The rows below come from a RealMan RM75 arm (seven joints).
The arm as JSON. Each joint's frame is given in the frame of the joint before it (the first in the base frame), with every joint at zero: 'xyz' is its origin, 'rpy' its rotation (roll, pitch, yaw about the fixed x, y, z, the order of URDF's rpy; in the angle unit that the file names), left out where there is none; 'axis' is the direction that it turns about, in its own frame. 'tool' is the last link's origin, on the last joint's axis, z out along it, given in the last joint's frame.
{
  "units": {
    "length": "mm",
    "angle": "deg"
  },
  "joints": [
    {
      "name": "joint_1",
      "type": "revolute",
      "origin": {
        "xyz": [
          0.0,
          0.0,
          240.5
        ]
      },
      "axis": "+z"
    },
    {
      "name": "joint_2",
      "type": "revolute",
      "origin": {
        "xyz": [
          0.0,
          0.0,
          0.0
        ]
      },
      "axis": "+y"
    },
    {
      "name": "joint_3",
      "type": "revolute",
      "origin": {
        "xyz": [
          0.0,
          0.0,
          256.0
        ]
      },
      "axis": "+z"
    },
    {
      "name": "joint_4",
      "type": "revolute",
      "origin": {
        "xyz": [
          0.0,
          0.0,
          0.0
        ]
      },
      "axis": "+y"
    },
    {
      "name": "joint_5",
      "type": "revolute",
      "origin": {
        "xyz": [
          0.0,
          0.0,
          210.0
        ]
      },
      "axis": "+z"
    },
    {
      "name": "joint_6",
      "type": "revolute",
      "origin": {
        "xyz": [
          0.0,
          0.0,
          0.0
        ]
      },
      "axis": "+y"
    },
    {
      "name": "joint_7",
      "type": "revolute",
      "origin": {
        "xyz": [
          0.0,
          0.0,
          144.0
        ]
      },
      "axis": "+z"
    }
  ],
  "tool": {
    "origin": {
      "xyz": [
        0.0,
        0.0,
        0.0
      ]
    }
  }
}
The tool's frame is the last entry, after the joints.
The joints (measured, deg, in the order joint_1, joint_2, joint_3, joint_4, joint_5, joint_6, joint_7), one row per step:
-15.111 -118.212 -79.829 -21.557 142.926 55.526 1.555
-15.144 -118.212 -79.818 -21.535 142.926 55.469 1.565
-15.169 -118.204 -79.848 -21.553 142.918 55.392 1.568
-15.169 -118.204 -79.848 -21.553 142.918 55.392 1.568
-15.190 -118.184 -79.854 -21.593 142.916 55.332 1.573
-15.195 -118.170 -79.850 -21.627 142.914 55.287 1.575
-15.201 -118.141 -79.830 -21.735 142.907 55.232 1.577
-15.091 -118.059 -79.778 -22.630 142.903 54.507 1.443
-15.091 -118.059 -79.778 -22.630 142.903 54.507 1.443
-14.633 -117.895 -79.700 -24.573 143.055 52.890 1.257
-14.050 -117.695 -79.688 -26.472 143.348 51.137 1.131
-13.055 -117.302 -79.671 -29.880 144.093 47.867 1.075
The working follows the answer.
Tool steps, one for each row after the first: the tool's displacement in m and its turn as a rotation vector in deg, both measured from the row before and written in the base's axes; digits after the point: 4 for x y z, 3 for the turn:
0.0000 0.0002 -0.0002 -0.060 0.005 0.021
0.0000 0.0002 0.0000 -0.014 -0.024 0.030
0.0000 0.0000 0.0000 0.000 0.000 0.000
0.0001 0.0003 0.0001 -0.015 -0.004 -0.011
0.0001 0.0001 0.0001 -0.017 -0.005 -0.005
0.0003 0.0004 0.0002 0.000 -0.014 -0.068
0.0018 0.0021 0.0000 -0.148 -0.472 -0.224
0.0000 0.0000 0.0000 0.000 0.000 0.000
0.0030 0.0030 -0.0002 -0.462 -0.847 -0.292
0.0020 0.0021 -0.0001 -0.623 -0.678 -0.076
0.0041 0.0039 -0.0002 -1.380 -0.828 -0.203

Tool pose at each row, in the base's axes (x y z in m, rotation vector in deg; rounded; the steps above come from the unrounded poses):
-0.3819 0.3152 0.0395 -72.207 -37.563 -29.465
-0.3819 0.3154 0.0393 -72.256 -37.590 -29.428
-0.3819 0.3156 0.0393 -72.254 -37.633 -29.415
-0.3819 0.3156 0.0393 -72.254 -37.633 -29.415
-0.3818 0.3159 0.0395 -72.271 -37.636 -29.423
-0.3817 0.3160 0.0395 -72.287 -37.643 -29.426
-0.3814 0.3164 0.0397 -72.311 -37.613 -29.491
-0.3796 0.3185 0.0397 -72.449 -37.923 -29.947
-0.3796 0.3185 0.0397 -72.449 -37.923 -29.947
-0.3766 0.3215 0.0396 -72.834 -38.611 -30.623
-0.3747 0.3236 0.0395 -73.316 -39.344 -30.964
-0.3706 0.3275 0.0394 -74.526 -40.390 -31.294

